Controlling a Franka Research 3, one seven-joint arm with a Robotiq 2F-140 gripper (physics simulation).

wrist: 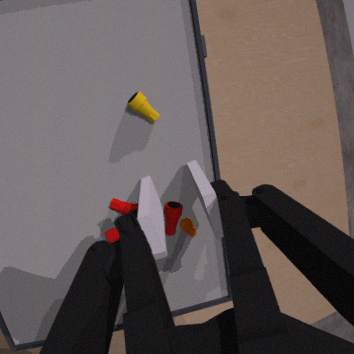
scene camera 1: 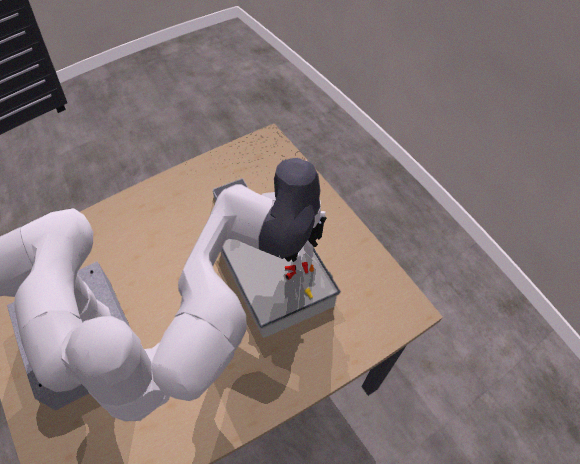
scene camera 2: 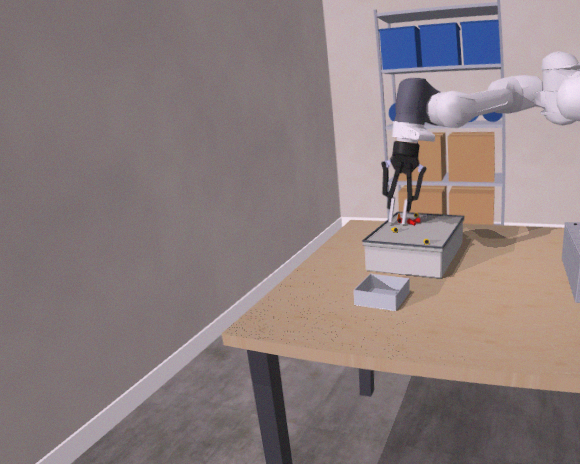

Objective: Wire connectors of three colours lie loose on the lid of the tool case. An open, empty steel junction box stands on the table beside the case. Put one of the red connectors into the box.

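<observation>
Three red connectors lie on the tool case (scene camera 1: 297,323) (scene camera 2: 402,260) (wrist: 60,100). One red connector (scene camera 1: 305,267) (wrist: 172,217) lies apart, beside an orange connector (scene camera 1: 312,268) (wrist: 188,227). Two other red connectors, one (scene camera 1: 290,268) (wrist: 120,205) and another (scene camera 1: 289,275) (wrist: 112,235), lie close together, partly covered by a finger in the wrist view. My gripper (scene camera 2: 398,223) (wrist: 173,185) is partly open and empty, low over the lid; the single red connector shows between its pads in the wrist view. The junction box (scene camera 2: 376,299) (scene camera 1: 230,186) stands open beside the case, partly hidden by the arm in scene camera 1.
A yellow connector (scene camera 1: 309,293) (wrist: 143,106) lies on the lid. Two more yellow connectors, one (scene camera 2: 395,230) and another (scene camera 2: 426,242), lie nearer the junction box's end of the case. A shelf rack (scene camera 2: 437,13) stands behind the table (scene camera 1: 165,210) (scene camera 2: 475,330).
</observation>
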